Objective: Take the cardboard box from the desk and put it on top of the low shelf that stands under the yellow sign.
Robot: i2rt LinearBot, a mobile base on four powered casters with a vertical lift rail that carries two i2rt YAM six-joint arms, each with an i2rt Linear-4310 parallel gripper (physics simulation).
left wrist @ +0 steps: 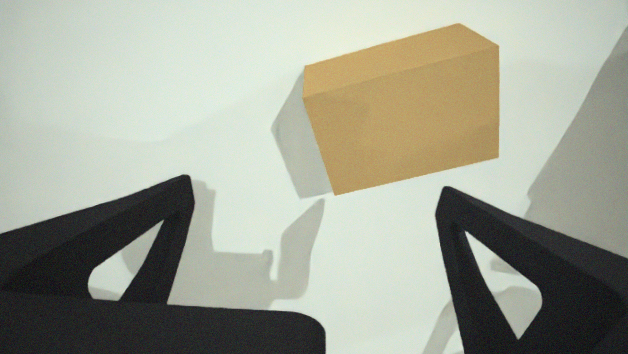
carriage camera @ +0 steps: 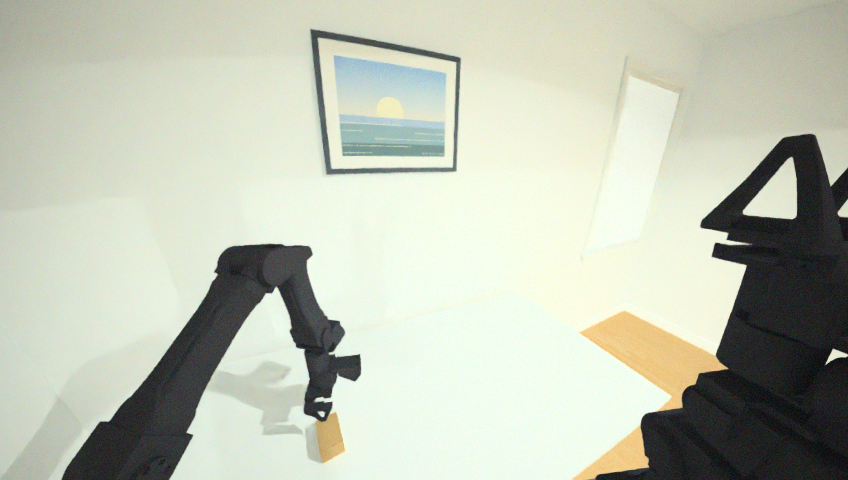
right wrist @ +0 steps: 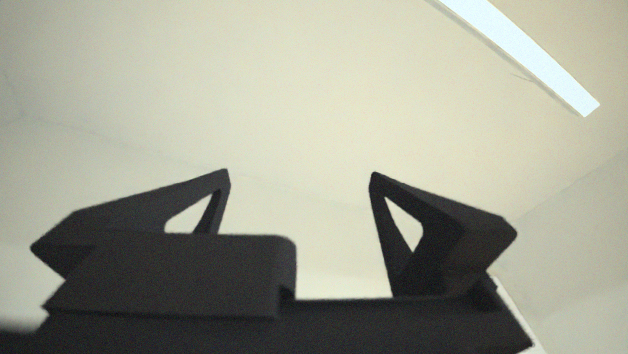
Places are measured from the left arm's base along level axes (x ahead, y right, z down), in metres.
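Pixels of known places: left gripper, between the fingertips: [left wrist: 316, 194] [carriage camera: 326, 403]; right gripper, between the fingertips: [carriage camera: 844, 140] [right wrist: 300, 178].
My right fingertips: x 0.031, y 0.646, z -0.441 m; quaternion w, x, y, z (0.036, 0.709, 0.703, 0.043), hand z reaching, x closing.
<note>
Ahead of a thing's pixels: the offset from my right fingertips to its top centre. "spot": to the spot under its first point. Level surfaces: height alone.
The cardboard box @(dx +0.259, dy -0.573, dz +0.725 m) [carriage camera: 330, 437] [left wrist: 410, 120] stands on the white desk @(dz +0.775 m) [carriage camera: 476, 380] [left wrist: 125, 65], at the lower middle of the carriage view and the upper right of the left wrist view. My left gripper [left wrist: 316, 194] is open, with its fingers wide apart and nothing between them. In the left wrist view the box appears beyond the fingertips, more towards the right finger. In the carriage view the left gripper [carriage camera: 319, 410] is just above the box's far end in the picture. My right gripper [right wrist: 300, 178] is open and empty, raised and pointing up. The low shelf and the yellow sign do not show.
A framed sunset picture [carriage camera: 389, 110] hangs on the wall behind the desk. A window @(spot: dx +1.479, dy +1.342, dz -0.020 m) [carriage camera: 636, 160] is on the right part of the wall. Wooden floor @(dz +1.495 m) [carriage camera: 648, 344] shows past the desk's right edge. A ceiling light [right wrist: 530, 55] shows above the right gripper.
</note>
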